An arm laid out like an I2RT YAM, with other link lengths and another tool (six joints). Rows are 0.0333 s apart.
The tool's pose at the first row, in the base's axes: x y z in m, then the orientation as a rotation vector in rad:
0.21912, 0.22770, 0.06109, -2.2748, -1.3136, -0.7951
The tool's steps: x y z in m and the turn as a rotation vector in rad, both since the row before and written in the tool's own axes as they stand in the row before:
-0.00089, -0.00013, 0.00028, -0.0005, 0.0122, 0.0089
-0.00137, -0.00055, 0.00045, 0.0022, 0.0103, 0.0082
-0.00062, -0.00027, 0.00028, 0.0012, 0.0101, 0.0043
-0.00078, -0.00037, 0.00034, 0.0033, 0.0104, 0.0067
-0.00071, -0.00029, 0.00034, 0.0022, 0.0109, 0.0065
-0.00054, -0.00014, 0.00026, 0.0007, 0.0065, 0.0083
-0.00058, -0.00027, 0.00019, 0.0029, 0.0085, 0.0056
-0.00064, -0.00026, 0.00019, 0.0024, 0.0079, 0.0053
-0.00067, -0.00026, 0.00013, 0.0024, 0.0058, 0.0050
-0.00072, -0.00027, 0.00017, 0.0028, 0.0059, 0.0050
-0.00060, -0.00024, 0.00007, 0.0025, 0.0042, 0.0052
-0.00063, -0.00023, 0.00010, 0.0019, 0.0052, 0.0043
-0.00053, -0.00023, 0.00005, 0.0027, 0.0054, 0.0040
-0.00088, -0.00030, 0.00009, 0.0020, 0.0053, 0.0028
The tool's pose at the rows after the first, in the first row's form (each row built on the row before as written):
0.21873, 0.22735, 0.06031, -2.2711, -1.2971, -0.8051
0.21783, 0.22701, 0.05911, -2.2662, -1.2827, -0.8111
0.21742, 0.22692, 0.05851, -2.2603, -1.2731, -0.8190
0.21688, 0.22683, 0.05776, -2.2537, -1.2607, -0.8246
0.21644, 0.22675, 0.05705, -2.2474, -1.2482, -0.8316
0.21617, 0.22666, 0.05650, -2.2461, -1.2352, -0.8346
0.21575, 0.22657, 0.05599, -2.2405, -1.2250, -0.8389
0.21531, 0.22645, 0.05544, -2.2355, -1.2153, -0.8431
0.21484, 0.22628, 0.05491, -2.2318, -1.2070, -0.8452
0.21435, 0.22612, 0.05431, -2.2277, -1.1987, -0.8471
0.21391, 0.22595, 0.05386, -2.2250, -1.1909, -0.8474
0.21347, 0.22578, 0.05337, -2.2218, -1.1836, -0.8495
0.21306, 0.22564, 0.05299, -2.2176, -1.1768, -0.8513
0.21245, 0.22537, 0.05234, -2.2136, -1.1713, -0.8540

